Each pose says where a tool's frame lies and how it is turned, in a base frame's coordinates. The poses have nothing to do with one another.
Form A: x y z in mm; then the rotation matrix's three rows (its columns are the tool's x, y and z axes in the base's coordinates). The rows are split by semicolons.
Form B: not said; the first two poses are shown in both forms.
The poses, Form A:
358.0, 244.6, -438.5; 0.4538, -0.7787, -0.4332; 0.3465, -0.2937, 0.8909; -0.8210, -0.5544, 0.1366
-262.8, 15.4, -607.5; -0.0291, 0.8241, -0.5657; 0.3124, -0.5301, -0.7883; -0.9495, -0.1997, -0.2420
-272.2, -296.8, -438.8; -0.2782, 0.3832, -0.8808; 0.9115, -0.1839, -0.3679; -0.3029, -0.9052, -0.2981
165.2, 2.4, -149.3; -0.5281, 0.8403, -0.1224; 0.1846, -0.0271, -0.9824; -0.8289, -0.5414, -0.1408
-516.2, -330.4, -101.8; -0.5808, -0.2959, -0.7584; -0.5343, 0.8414, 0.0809; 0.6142, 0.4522, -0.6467
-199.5, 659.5, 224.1; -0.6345, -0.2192, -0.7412; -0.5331, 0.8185, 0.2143; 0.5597, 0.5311, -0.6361
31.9, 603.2, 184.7; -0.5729, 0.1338, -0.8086; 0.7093, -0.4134, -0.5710; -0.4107, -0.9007, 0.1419
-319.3, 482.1, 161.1; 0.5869, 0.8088, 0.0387; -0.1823, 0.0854, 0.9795; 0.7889, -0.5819, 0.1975
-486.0, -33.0, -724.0; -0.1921, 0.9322, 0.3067; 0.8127, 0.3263, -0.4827; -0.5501, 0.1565, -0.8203
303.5, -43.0, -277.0; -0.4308, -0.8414, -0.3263; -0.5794, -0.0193, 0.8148; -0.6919, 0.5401, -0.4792
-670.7, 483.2, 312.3; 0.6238, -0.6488, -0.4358; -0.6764, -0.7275, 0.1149; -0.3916, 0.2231, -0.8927
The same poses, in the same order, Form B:
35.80, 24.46, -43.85; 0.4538, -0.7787, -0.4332; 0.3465, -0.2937, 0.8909; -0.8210, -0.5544, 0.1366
-26.28, 1.54, -60.75; -0.0291, 0.8241, -0.5657; 0.3124, -0.5301, -0.7883; -0.9495, -0.1997, -0.2420
-27.22, -29.68, -43.88; -0.2782, 0.3832, -0.8808; 0.9115, -0.1839, -0.3679; -0.3029, -0.9052, -0.2981
16.52, 0.24, -14.93; -0.5281, 0.8403, -0.1224; 0.1846, -0.0271, -0.9824; -0.8289, -0.5414, -0.1408
-51.62, -33.04, -10.18; -0.5808, -0.2959, -0.7584; -0.5343, 0.8414, 0.0809; 0.6142, 0.4522, -0.6467
-19.95, 65.95, 22.41; -0.6345, -0.2192, -0.7412; -0.5331, 0.8185, 0.2143; 0.5597, 0.5311, -0.6361
3.19, 60.32, 18.47; -0.5729, 0.1338, -0.8086; 0.7093, -0.4134, -0.5710; -0.4107, -0.9007, 0.1419
-31.93, 48.21, 16.11; 0.5869, 0.8088, 0.0387; -0.1823, 0.0854, 0.9795; 0.7889, -0.5819, 0.1975
-48.60, -3.30, -72.40; -0.1921, 0.9322, 0.3067; 0.8127, 0.3263, -0.4827; -0.5501, 0.1565, -0.8203
30.35, -4.30, -27.70; -0.4308, -0.8414, -0.3263; -0.5794, -0.0193, 0.8148; -0.6919, 0.5401, -0.4792
-67.07, 48.32, 31.23; 0.6238, -0.6488, -0.4358; -0.6764, -0.7275, 0.1149; -0.3916, 0.2231, -0.8927

